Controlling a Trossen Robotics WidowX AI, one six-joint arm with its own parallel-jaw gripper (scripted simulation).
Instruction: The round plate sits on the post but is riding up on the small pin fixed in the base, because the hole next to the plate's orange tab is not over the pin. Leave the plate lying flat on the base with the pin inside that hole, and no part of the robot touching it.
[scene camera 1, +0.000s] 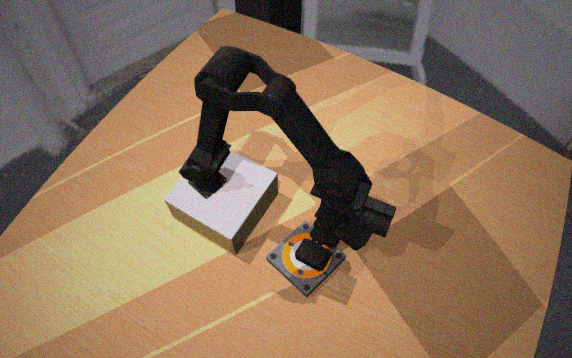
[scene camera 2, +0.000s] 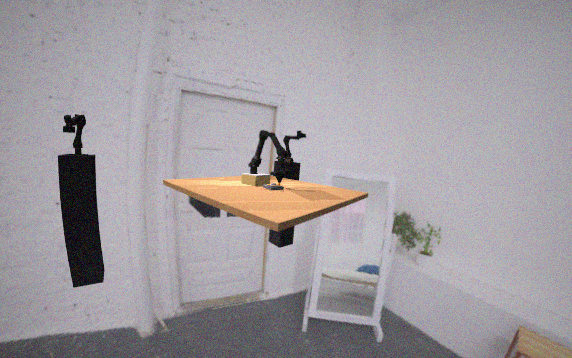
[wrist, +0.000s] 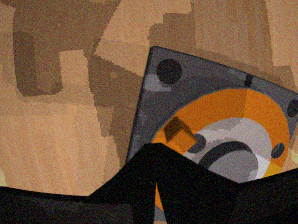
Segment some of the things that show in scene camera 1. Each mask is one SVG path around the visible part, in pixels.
My gripper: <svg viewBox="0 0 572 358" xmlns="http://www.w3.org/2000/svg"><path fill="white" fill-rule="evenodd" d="M319 207L315 214L317 219L313 224L314 228L310 232L312 240L304 238L295 252L296 260L305 263L312 269L322 272L332 255L328 249L322 247L322 244L328 248L335 249L340 240L342 240L345 244L350 245L353 250L358 250L368 243L373 232L371 233L355 226L355 220L348 217L341 222L329 222L322 216Z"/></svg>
A round plate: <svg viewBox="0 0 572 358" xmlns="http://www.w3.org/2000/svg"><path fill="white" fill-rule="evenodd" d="M294 235L285 243L282 250L282 261L288 272L293 276L311 279L327 271L332 255L322 272L318 272L305 263L296 260L295 252L303 239L309 238L312 240L310 233Z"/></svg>
